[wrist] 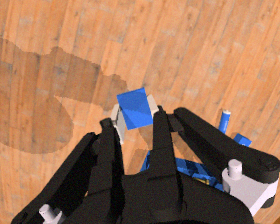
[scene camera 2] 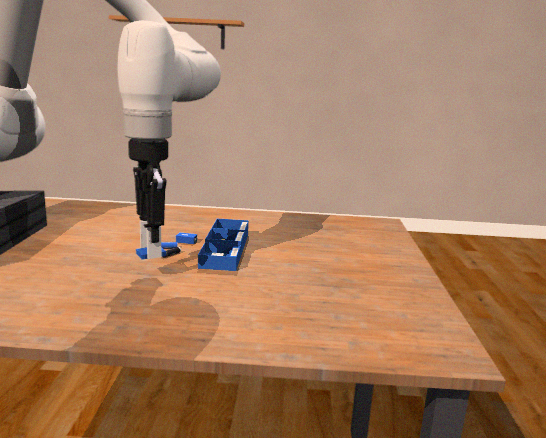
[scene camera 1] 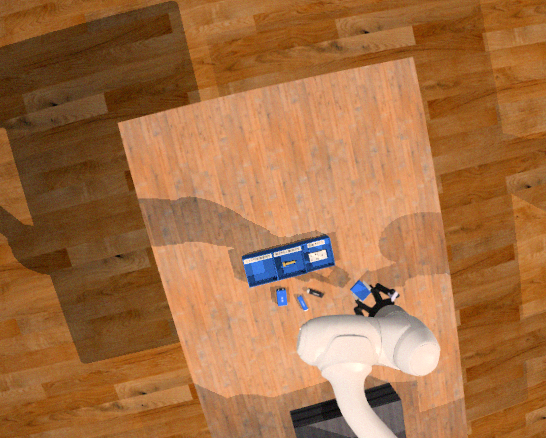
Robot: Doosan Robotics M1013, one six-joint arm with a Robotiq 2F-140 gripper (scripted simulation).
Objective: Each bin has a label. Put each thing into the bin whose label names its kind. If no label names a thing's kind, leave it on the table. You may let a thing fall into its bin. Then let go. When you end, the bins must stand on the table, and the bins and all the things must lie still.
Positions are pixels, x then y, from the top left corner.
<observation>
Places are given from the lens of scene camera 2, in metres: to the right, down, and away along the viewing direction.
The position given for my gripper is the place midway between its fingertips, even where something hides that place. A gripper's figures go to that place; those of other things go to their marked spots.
my gripper (scene camera 2: 150, 253): -0.25, 0.07, 1.05
blue three-part bin row (scene camera 2: 234, 232): -0.10, 0.03, 1.26
</observation>
